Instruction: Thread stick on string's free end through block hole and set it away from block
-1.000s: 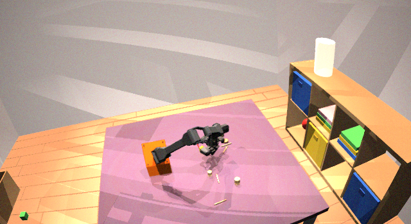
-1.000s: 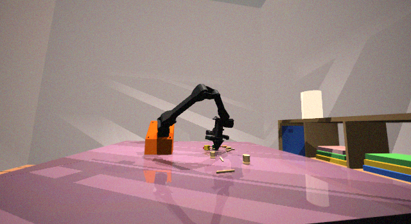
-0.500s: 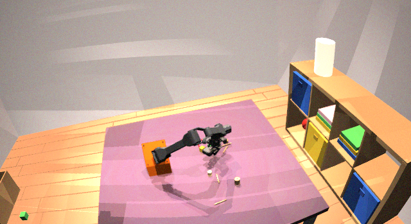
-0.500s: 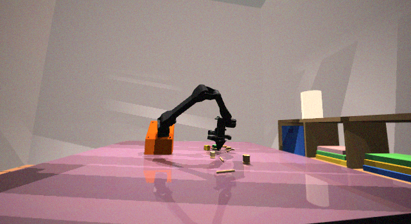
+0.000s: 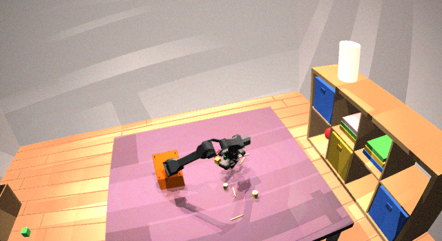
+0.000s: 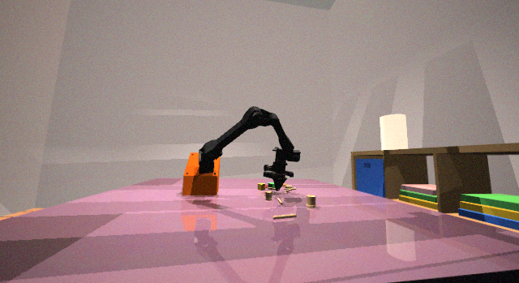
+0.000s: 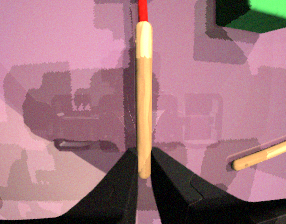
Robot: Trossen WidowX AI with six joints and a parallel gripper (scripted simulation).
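Now: gripper tip 100 mm to the right of the green cube, 10 mm below it and 10 mm short of it. From my gripper tip the other things lie so: thin wooden stick 40 mm to the left, 20 mm behind, 10 mm above; then yellow wooden block 100 mm to the left, 60 mm behind, 10 mm above; then round wooden button 200 mm to the left, 120 mm ahead.
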